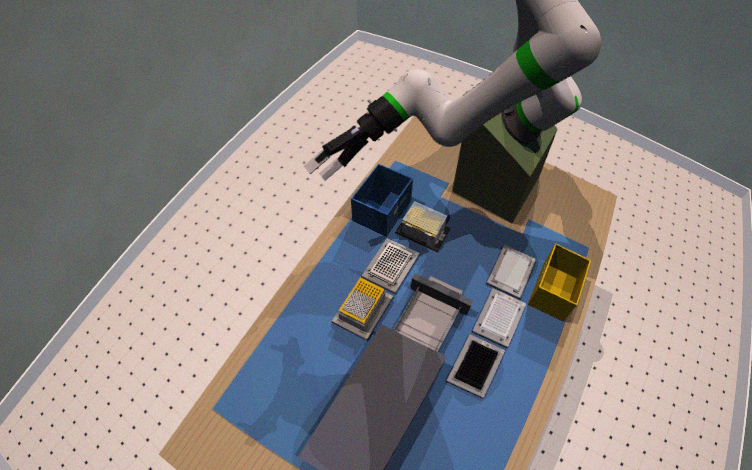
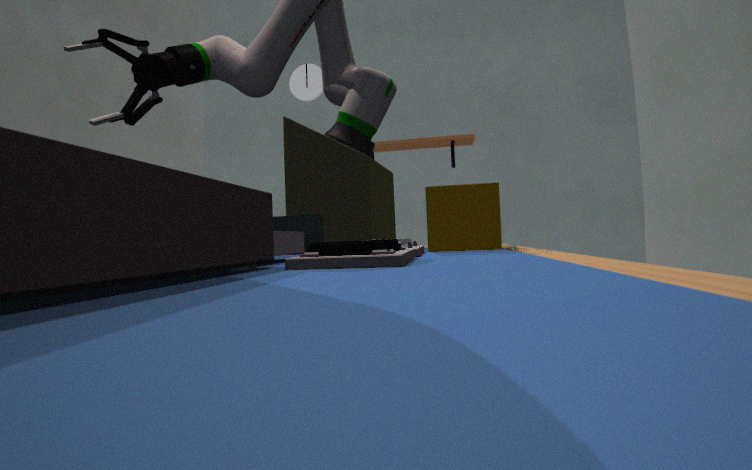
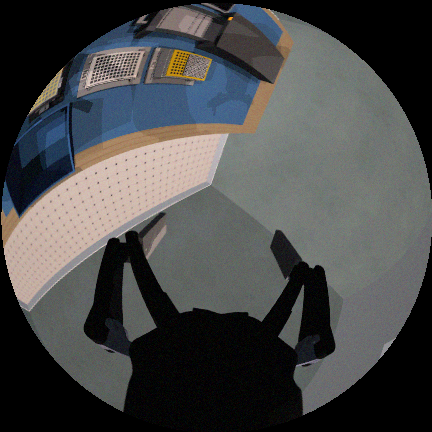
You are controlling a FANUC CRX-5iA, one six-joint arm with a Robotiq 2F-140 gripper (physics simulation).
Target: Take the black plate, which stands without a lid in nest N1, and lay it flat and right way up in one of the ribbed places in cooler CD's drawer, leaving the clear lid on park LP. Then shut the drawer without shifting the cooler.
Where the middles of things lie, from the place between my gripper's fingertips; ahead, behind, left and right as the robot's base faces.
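I find the drawer (image 1: 427, 319) with my gripper 42 cm to the right of it, 4 cm short of it and 32 cm above it. Going by their middles, the drawer is the nearest to my gripper of the things named here. The black plate (image 1: 476, 365) is 62 cm to the left of my hand, 4 cm ahead of it and 34 cm below it, while the pale lid (image 1: 511, 272) is 31 cm behind my hand, 53 cm to the left of it and likewise 34 cm below. And the white plate (image 1: 499, 318) is a good way behind my hand, far to the left of it and well below it.
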